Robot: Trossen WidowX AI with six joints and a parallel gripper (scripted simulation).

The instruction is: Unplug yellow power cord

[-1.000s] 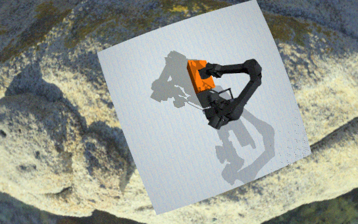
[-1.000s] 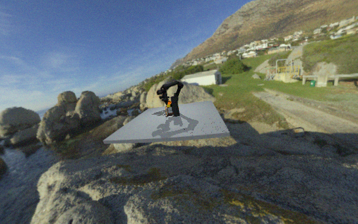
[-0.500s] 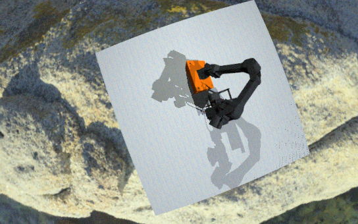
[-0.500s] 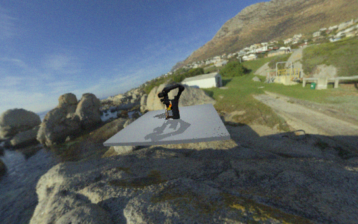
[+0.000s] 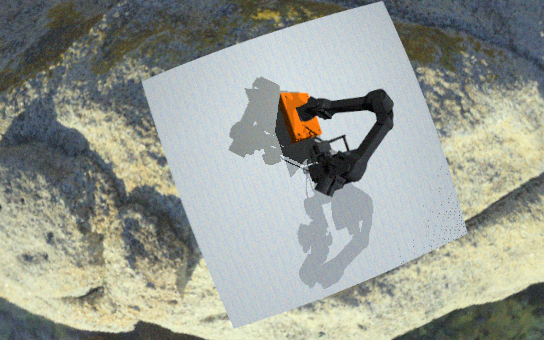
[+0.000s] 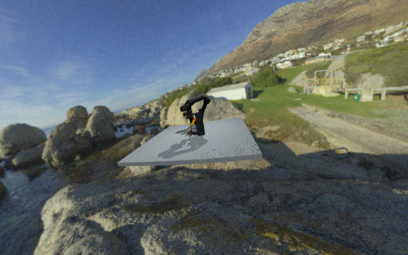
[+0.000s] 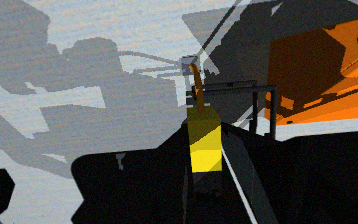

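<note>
Right now the yellow plug is 30 mm to the left of my gripper tip.
</note>
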